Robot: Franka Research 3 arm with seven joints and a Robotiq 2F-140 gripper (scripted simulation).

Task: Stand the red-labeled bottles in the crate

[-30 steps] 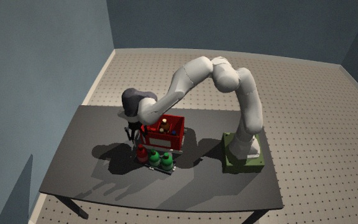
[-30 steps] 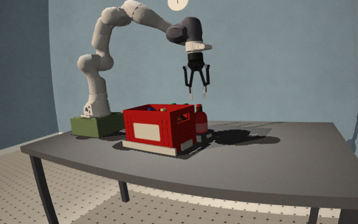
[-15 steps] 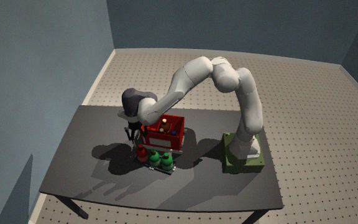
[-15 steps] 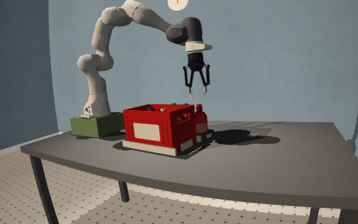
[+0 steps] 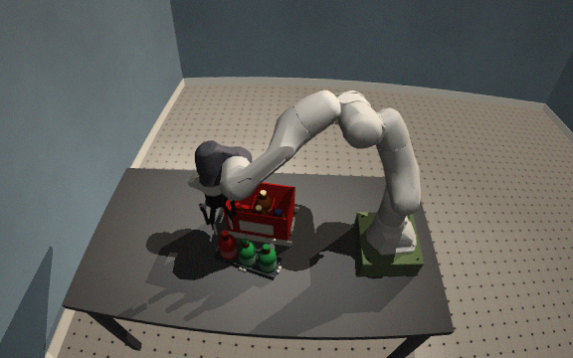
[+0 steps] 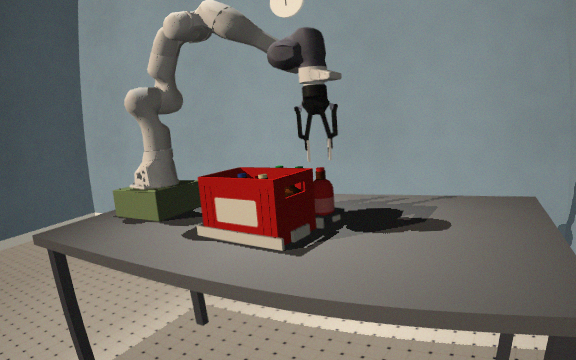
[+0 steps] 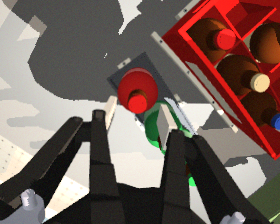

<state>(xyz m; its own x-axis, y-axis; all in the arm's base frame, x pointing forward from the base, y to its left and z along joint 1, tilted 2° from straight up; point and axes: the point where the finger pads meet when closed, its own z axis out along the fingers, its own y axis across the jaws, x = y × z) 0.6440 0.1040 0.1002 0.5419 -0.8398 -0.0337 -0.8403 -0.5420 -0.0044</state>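
My hand is 130 mm above the red-labeled bottle. Also, from my hand: red crate 190 mm to the right, 130 mm below, 110 mm behind.
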